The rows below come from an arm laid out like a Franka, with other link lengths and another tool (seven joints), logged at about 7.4 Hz.
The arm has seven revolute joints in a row. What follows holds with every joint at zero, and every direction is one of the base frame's.
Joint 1 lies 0.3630 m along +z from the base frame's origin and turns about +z.
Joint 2 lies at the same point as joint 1 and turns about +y.
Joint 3 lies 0.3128 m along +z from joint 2 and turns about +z.
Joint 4 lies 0.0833 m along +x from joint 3 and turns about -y.
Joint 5 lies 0.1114 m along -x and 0.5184 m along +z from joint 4 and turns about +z.
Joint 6 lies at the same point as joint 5 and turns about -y.
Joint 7 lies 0.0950 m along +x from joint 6 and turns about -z.
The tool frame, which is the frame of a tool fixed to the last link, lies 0.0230 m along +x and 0.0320 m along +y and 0.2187 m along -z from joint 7; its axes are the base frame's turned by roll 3.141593, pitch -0.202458 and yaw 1.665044 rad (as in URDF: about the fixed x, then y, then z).
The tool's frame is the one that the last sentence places.
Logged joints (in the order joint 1, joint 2, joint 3, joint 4, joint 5, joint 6, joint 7), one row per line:
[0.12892, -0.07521, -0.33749, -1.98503, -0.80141, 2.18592, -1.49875]
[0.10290, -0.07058, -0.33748, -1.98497, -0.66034, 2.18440, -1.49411]
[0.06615, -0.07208, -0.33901, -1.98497, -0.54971, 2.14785, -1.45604]
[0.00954, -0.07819, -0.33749, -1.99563, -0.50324, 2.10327, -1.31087]
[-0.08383, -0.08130, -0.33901, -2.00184, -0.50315, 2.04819, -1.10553]
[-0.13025, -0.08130, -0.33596, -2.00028, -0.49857, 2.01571, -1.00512]
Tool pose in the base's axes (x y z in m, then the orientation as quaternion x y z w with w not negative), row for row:
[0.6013, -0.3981, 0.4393, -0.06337, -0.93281, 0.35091, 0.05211]
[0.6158, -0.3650, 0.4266, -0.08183, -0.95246, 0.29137, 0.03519]
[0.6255, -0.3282, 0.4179, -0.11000, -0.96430, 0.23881, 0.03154]
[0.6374, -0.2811, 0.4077, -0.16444, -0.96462, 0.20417, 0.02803]
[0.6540, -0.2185, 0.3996, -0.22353, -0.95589, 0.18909, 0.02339]
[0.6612, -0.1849, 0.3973, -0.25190, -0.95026, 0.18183, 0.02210]
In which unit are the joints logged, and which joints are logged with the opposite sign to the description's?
The joints are logged in radians. Opposite sign: joint 1.
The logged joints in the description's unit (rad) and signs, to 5 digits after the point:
[-0.12892, -0.07521, -0.33749, -1.98503, -0.80141, 2.18592, -1.49875]
[-0.10290, -0.07058, -0.33748, -1.98497, -0.66034, 2.18440, -1.49411]
[-0.06615, -0.07208, -0.33901, -1.98497, -0.54971, 2.14785, -1.45604]
[-0.00954, -0.07819, -0.33749, -1.99563, -0.50324, 2.10327, -1.31087]
[0.08383, -0.08130, -0.33901, -2.00184, -0.50315, 2.04819, -1.10553]
[0.13025, -0.08130, -0.33596, -2.00028, -0.49857, 2.01571, -1.00512]

